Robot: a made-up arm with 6 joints.
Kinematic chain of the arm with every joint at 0, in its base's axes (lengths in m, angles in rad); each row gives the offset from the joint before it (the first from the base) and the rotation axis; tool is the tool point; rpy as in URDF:
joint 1: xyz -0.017 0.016 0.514 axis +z
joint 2: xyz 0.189 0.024 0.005 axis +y
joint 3: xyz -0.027 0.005 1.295 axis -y
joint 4: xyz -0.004 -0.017 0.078 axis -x
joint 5: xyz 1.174 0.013 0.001 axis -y
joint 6: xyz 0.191 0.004 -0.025 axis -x
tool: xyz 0.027 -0.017 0.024 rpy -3.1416 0 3.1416
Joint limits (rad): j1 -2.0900..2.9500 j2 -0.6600..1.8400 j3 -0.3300..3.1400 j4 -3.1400..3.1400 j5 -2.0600..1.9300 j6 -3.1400..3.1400
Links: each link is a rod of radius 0.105 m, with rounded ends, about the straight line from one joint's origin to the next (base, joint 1, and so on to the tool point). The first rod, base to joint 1, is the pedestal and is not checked.
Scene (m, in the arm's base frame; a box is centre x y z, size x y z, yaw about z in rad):
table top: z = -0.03
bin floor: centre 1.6 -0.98 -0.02 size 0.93 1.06 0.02 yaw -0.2
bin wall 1: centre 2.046 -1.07 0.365 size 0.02 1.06 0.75 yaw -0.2
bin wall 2: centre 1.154 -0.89 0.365 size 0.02 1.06 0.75 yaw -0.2
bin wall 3: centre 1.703 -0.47 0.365 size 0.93 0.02 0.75 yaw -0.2
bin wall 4: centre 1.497 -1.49 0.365 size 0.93 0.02 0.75 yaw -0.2
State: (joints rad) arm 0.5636 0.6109 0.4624 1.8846 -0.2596 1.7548
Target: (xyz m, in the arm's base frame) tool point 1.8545 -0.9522 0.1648
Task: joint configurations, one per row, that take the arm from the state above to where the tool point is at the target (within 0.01 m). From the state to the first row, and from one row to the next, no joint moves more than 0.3 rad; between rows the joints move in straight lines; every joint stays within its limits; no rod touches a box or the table.
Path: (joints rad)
1: 0.4650 0.5777 0.3756 2.0218 -0.2675 1.4965
2: 0.3664 0.5445 0.2887 2.1591 -0.2754 1.2382
3: 0.2677 0.5112 0.2019 2.2963 -0.2833 0.9799
4: 0.1691 0.4780 0.1150 2.4335 -0.2911 0.7216
5: 0.0705 0.4448 0.0282 2.5708 -0.2990 0.4633
6: -0.0613 0.4944 0.0089 2.3378 -0.3059 0.6805
7: -0.1931 0.5440 -0.0103 2.1049 -0.3127 0.8978
8: -0.3249 0.5936 -0.0296 1.8720 -0.3195 1.1150
9: -0.4567 0.6432 -0.0489 1.6391 -0.3264 1.3322
10: -0.4480 0.8191 -0.0027 1.7519 -0.3304 1.5507
11: -0.4394 0.9950 0.0435 1.8647 -0.3345 1.7693

